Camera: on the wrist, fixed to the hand. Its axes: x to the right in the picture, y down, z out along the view.
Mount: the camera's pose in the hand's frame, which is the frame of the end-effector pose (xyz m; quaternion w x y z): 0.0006 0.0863 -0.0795 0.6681 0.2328 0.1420 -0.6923
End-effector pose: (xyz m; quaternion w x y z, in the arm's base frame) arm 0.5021 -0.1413 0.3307 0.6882 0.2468 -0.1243 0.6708
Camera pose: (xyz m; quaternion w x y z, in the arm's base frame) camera 0.4044 -0.1024 0.2786 0.8844 0.3159 0.3417 0.0357
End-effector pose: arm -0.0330 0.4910 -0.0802 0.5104 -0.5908 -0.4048 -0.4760
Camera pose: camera 0.0385 0.3994 -0.0964 0.2065 0.0719 -0.7178 -0.6610
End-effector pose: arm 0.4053 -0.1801 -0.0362 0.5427 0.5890 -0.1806 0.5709
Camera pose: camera 0.2958 -0.1425 -0.0175 0.6463 0.5638 0.4971 0.1314
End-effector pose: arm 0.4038 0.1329 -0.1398 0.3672 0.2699 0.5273 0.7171
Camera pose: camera 0.3210 0.0740 -0.0811 0.6041 -0.2011 0.7582 0.1405
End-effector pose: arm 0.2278 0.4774 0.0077 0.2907 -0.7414 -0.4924 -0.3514
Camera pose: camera 0.2899 0.3861 0.0473 0.1934 -0.0369 -0.8827 -0.4266
